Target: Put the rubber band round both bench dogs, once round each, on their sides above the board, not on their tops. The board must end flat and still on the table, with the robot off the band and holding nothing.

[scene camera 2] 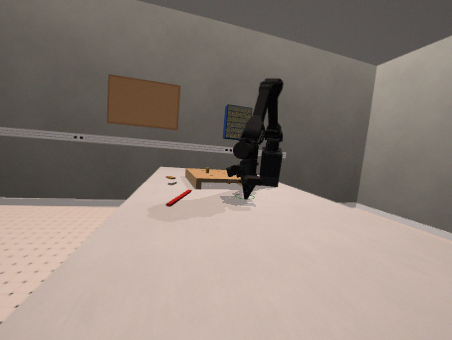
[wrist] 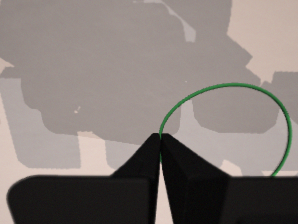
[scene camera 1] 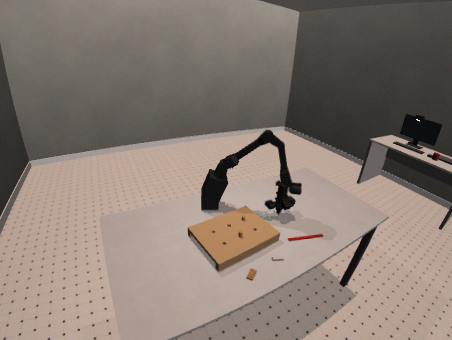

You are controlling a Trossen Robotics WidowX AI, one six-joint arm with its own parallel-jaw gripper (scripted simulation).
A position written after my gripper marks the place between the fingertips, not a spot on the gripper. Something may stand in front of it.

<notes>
I see my gripper (scene camera 2: 245, 199) and a wooden board (scene camera 1: 221, 237).
The wooden board also shows in scene camera 2 (scene camera 2: 196, 176). My gripper also shows in the wrist view (wrist: 159, 140). The wrist view misses the wooden board: it is out of frame.
</notes>
